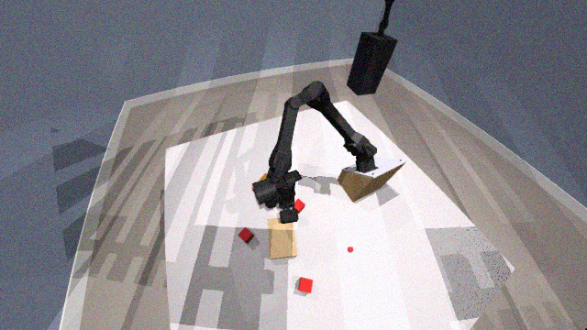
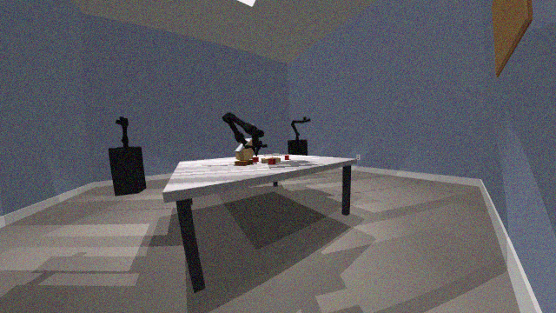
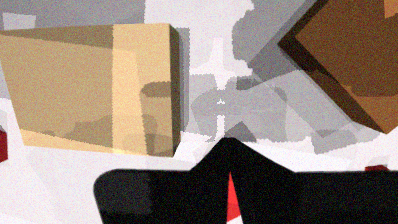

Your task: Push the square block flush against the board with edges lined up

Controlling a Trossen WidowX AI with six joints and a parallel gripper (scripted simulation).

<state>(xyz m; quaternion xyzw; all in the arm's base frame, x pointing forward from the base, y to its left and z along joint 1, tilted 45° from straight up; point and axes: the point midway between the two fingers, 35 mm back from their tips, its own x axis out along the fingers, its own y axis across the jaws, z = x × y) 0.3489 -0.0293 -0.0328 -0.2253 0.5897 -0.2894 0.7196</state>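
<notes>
Right now my gripper tip is 5 cm short of the tan board, 11 cm to the right of it and 3 cm above it. Round my gripper tip: square block: 5 cm ahead, 12 cm to the right, 3 cm below.
</notes>
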